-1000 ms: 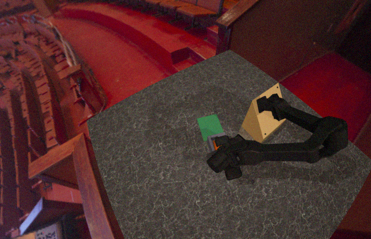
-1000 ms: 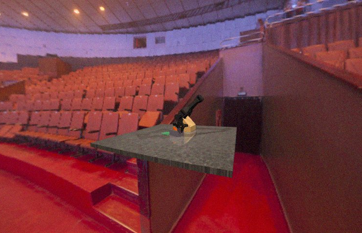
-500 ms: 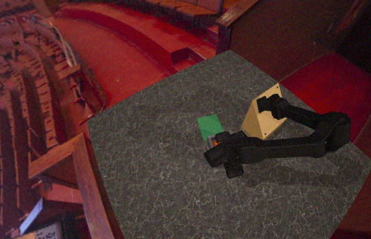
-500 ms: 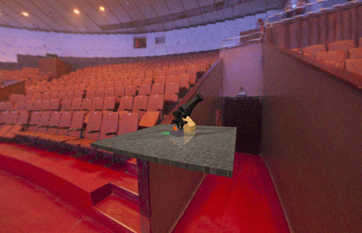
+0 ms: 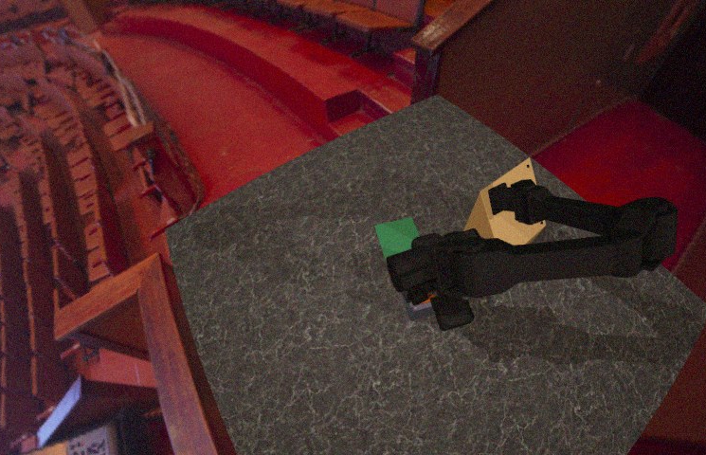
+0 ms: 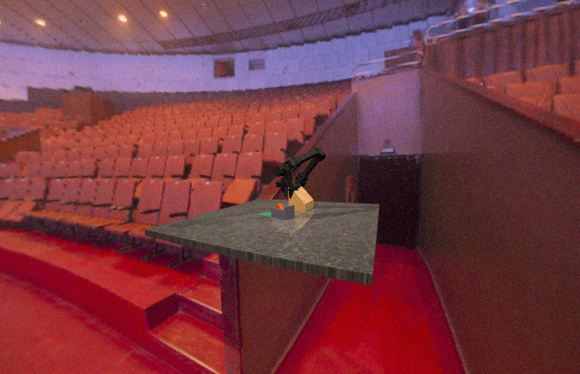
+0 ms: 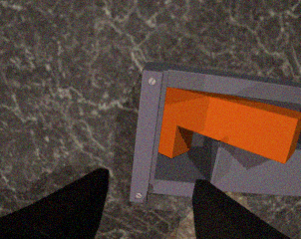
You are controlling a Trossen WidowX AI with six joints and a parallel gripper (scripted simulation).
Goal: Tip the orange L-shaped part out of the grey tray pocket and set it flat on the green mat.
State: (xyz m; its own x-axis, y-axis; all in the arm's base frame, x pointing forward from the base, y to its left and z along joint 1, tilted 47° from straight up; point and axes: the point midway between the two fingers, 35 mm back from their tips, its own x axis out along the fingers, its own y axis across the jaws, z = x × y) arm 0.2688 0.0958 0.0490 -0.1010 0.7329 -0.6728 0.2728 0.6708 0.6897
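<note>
My gripper tip is 20 mm past the orange L-shaped part, 40 mm to the left of it and 100 mm above it. Round my gripper tip: green mat (60 mm behind, 210 mm to the right, 160 mm below).
</note>
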